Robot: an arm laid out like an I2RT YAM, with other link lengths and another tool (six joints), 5 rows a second.
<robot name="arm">
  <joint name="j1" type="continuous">
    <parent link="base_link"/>
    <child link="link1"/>
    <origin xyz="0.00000 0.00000 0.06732"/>
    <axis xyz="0 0 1"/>
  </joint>
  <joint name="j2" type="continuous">
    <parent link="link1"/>
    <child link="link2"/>
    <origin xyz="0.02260 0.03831 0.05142"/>
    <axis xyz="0 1 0"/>
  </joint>
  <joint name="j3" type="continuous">
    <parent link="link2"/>
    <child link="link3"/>
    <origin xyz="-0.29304 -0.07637 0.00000"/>
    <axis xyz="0 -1 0"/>
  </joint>
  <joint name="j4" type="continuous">
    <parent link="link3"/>
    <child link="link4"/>
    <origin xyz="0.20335 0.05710 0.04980"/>
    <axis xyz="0 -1 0"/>
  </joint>
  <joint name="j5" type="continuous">
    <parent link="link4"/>
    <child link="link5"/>
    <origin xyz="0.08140 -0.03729 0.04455"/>
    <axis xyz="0 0 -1"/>
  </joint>
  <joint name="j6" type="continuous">
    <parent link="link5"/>
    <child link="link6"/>
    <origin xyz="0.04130 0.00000 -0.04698"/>
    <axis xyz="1 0 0"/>
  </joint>
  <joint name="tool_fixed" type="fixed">
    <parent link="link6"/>
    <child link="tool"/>
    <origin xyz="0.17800 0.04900 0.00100" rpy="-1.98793 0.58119 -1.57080"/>
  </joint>
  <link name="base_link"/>
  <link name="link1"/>
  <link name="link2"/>
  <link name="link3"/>
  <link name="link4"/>
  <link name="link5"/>
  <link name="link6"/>
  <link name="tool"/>
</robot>
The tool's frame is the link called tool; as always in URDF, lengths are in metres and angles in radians. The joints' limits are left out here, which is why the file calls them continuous.
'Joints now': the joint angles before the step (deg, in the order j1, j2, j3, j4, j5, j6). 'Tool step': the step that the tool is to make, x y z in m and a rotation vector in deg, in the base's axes. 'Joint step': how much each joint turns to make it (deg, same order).
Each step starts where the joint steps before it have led.
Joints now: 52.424, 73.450, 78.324, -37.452, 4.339, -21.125
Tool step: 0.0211, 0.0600, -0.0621, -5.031, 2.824, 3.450
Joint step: 2.379, 14.044, 0.006, 8.399, -0.462, -1.204
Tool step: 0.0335, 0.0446, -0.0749, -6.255, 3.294, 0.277
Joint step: 0.025, 16.367, 5.347, 4.070, 0.418, -0.850
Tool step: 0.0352, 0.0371, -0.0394, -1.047, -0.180, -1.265
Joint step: -0.281, 11.586, 7.002, 3.818, 1.226, 0.176
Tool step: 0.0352, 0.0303, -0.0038, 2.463, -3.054, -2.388
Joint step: -0.237, 6.613, 6.450, 3.857, 2.276, 0.746
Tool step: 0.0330, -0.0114, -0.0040, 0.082, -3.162, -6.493
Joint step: -1.106, 1.114, -1.041, 3.774, 5.695, 1.718
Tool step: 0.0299, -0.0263, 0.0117, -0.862, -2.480, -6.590
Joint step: -1.868, -0.939, 0.614, -1.053, 5.210, 1.210
